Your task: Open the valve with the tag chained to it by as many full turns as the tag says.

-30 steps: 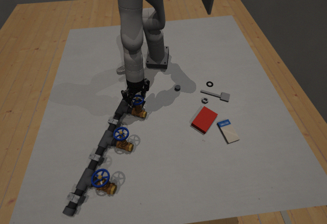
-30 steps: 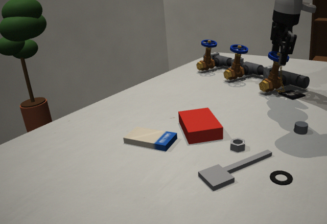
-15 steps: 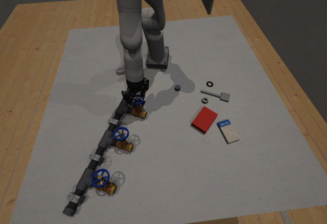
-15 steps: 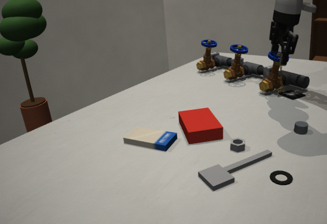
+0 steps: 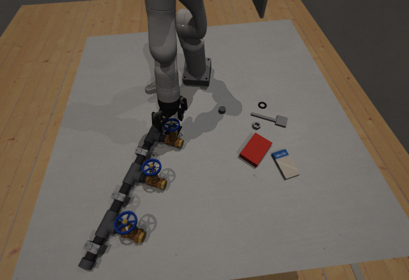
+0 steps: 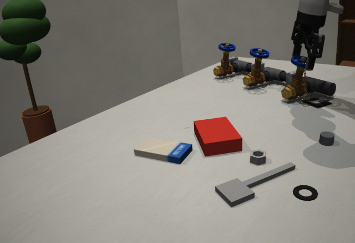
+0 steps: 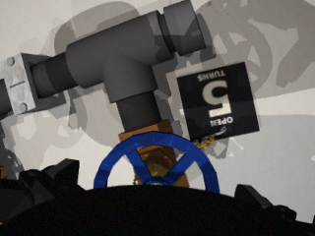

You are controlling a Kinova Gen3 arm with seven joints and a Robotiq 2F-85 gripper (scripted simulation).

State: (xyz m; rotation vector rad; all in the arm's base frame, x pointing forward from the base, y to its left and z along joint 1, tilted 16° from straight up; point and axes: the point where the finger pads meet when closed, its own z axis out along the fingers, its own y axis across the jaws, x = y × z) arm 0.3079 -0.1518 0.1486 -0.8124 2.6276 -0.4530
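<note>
Now: hand 40 mm past the black tag and 120 mm above it. Round my hand: red block (130 mm ahead, 310 mm to the left, 110 mm below); small grey cylinder (100 mm behind, 230 mm to the left, 110 mm below); grey paddle-shaped tool (440 mm to the left, 120 mm below).
</note>
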